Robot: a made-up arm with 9 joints. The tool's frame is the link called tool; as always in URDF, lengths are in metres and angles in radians.
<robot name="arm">
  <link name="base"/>
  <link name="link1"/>
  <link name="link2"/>
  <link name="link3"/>
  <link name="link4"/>
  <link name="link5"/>
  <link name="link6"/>
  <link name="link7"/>
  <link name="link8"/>
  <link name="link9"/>
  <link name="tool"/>
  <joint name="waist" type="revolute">
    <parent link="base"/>
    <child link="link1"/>
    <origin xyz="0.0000 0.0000 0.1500"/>
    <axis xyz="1 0 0"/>
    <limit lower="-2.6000" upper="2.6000"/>
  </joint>
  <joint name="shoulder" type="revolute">
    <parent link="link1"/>
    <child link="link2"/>
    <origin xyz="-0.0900 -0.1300 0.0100"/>
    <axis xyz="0 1 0"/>
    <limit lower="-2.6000" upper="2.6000"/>
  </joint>
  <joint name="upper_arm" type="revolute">
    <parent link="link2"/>
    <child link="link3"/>
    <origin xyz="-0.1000 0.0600 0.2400"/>
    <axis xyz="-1 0 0"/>
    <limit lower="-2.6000" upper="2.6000"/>
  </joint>
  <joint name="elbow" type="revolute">
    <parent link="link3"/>
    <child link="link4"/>
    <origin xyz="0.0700 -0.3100 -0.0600"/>
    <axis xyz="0 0 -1"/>
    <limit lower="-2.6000" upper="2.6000"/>
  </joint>
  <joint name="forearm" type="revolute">
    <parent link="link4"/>
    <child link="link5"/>
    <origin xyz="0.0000 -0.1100 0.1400"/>
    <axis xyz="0 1 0"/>
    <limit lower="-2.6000" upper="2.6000"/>
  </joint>
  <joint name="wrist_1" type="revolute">
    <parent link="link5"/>
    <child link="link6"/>
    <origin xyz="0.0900 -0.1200 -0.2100"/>
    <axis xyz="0 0 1"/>
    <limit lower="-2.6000" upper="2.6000"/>
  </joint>
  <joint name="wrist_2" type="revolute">
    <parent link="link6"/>
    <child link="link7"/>
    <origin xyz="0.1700 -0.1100 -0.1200"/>
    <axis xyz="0 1 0"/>
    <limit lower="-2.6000" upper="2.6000"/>
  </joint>
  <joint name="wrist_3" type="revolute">
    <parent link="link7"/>
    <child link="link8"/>
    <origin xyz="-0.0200 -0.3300 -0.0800"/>
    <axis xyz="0 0 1"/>
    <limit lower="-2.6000" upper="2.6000"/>
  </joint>
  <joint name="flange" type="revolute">
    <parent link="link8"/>
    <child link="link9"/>
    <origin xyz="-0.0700 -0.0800 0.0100"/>
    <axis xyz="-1 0 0"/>
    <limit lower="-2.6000" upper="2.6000"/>
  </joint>
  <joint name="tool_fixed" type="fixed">
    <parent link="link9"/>
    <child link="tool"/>
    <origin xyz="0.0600 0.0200 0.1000"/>
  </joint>
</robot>
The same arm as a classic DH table. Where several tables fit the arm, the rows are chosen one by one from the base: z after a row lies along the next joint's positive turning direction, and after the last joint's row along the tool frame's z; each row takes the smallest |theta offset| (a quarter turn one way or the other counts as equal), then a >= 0, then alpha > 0; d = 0 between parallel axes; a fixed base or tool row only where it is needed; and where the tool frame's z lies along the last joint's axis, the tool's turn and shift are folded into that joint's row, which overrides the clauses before.
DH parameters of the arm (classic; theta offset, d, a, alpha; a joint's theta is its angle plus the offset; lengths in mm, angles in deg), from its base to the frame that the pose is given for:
base (fixed): 90.00 150.0 0.0 90.00
waist: 90.00 -90.0 10.0 90.00
shoulder: 0.00 -70.0 240.0 90.00
upper_arm: -90.00 30.0 310.0 90.00
elbow: -90.00 -80.0 0.0 90.00
forearm: 0.00 -230.0 90.0 90.00
wrist_1: 0.00 -330.0 170.0 -90.00
wrist_2: 0.00 -440.0 -20.0 90.00
wrist_3: -90.00 -70.0 80.0 90.00
flange: 0.00 10.0 -20.0 -90.00
tool (fixed): 90.00 100.0 0.0 0.00
Joint limits (deg, base to tool): -148.97..148.97 -148.97..148.97 -148.97..148.97 -148.97..148.97 -148.97..148.97 -148.97..148.97 -148.97..148.97 -148.97..148.97 -148.97..148.97

